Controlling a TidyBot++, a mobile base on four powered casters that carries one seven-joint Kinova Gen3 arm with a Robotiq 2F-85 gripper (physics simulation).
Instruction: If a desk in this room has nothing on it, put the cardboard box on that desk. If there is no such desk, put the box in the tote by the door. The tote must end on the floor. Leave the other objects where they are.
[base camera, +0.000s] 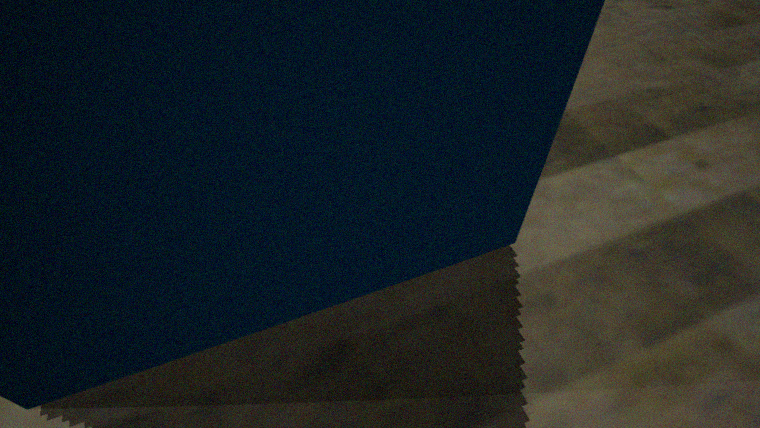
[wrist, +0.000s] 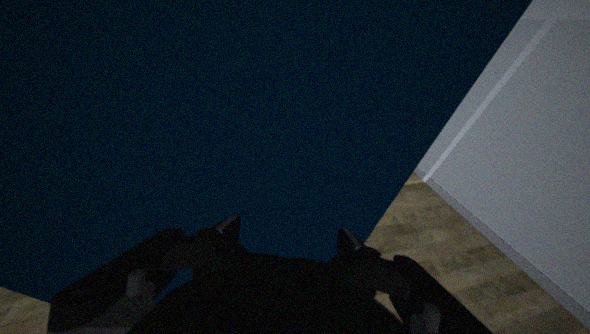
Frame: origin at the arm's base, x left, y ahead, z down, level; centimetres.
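Where they show: gripper, fingertip midpoint: (wrist: 288, 233).
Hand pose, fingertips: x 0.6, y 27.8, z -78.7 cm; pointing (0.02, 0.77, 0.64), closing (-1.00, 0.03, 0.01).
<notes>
After its pixels a point has its place.
My gripper (wrist: 288, 233) {x 0.6, y 27.8, z -78.7 cm} is open, with its two dark fingertips apart at the bottom of the wrist view and nothing between them. A large, flat, dark blue surface fills much of the wrist view behind the fingers. The cardboard box, a desk, the tote and the door cannot be made out in either view.
The dark blue panel (base camera: 265, 159) {x 6.9, y 31.0, z 21.0 cm} (wrist: 250, 110) {x 4.5, y 31.8, z -87.6 cm} stands very close in front, with a dark shadow on the floor along its lower edge. Wood floor (base camera: 664, 255) {x -29.2, y 36.2, z 39.6 cm} (wrist: 450, 250) {x -128.8, y 100.5, z 39.6 cm} shows at the right. A pale wall (wrist: 530, 150) {x -161.3, y 142.8, z -34.2 cm} with a baseboard stands beyond the panel's right edge.
</notes>
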